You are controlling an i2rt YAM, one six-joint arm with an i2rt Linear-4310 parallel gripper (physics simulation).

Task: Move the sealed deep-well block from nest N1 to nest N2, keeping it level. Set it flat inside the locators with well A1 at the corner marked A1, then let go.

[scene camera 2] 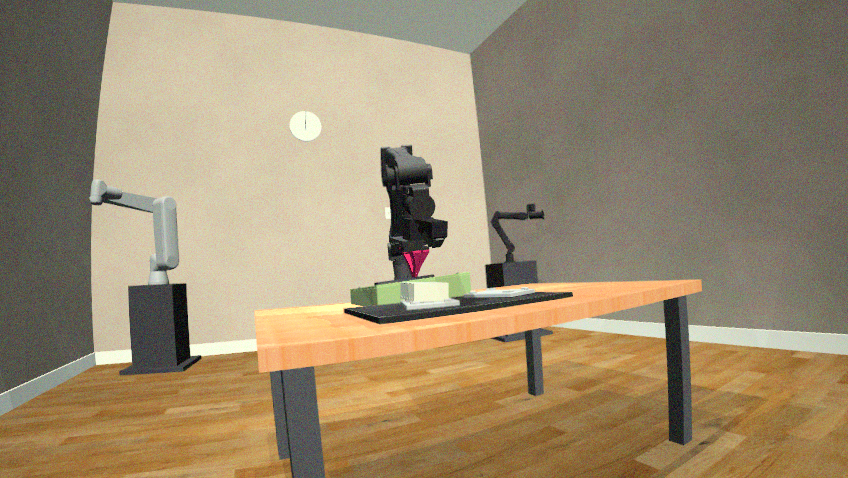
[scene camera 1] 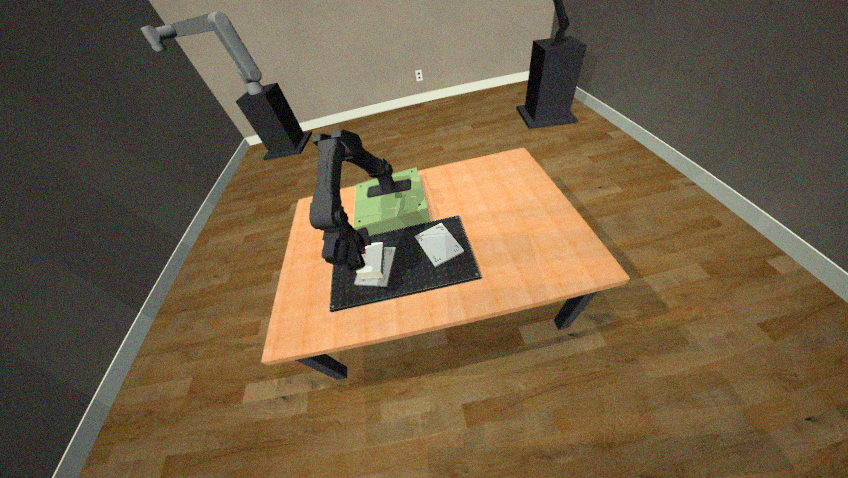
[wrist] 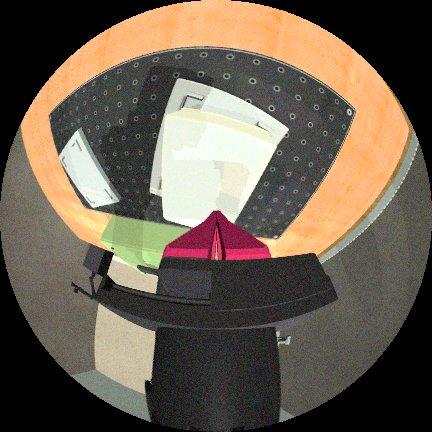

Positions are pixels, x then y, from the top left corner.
Scene:
cream block: scene camera 2 412, 291; scene camera 1; wrist
same spot on cream block: (scene camera 1: 374, 258) = (wrist: 186, 178)

